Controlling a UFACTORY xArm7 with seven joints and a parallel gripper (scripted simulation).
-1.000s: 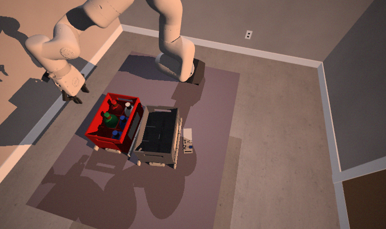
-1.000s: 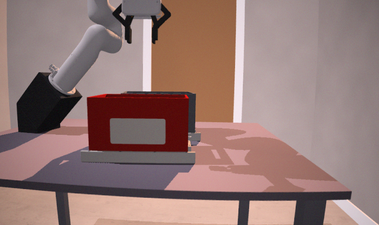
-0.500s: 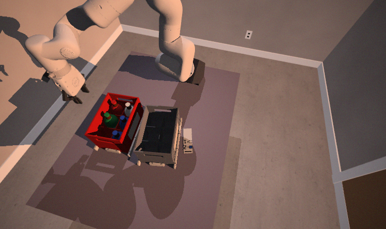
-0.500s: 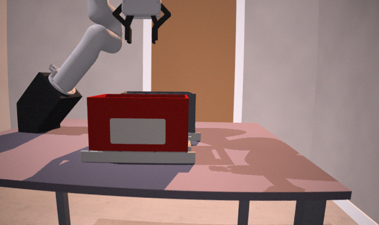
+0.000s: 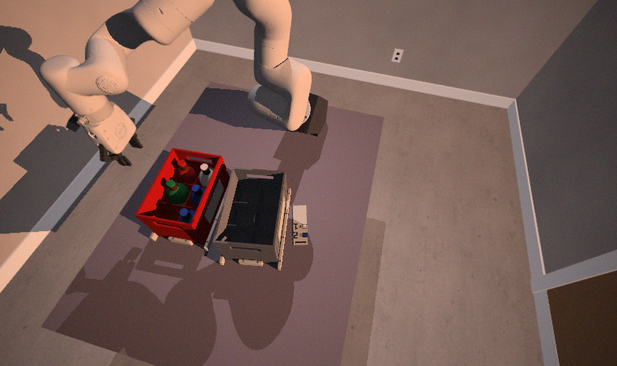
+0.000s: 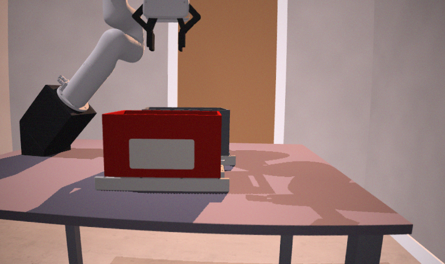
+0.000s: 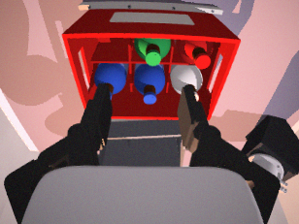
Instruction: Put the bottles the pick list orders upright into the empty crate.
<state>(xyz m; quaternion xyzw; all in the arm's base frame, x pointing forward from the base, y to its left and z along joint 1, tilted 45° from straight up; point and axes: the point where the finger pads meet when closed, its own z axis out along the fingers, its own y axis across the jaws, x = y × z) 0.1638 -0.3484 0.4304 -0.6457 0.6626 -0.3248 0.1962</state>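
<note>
My gripper is now 90 mm to the right of the red crate and 250 mm above it. From my hand the other things lie so: red bottle 90 mm behind, 60 mm to the left, 250 mm below; then white bottle 80 mm behind, 140 mm to the left, 250 mm below; then green bottle 10 mm behind, 50 mm to the left, 250 mm below.
</note>
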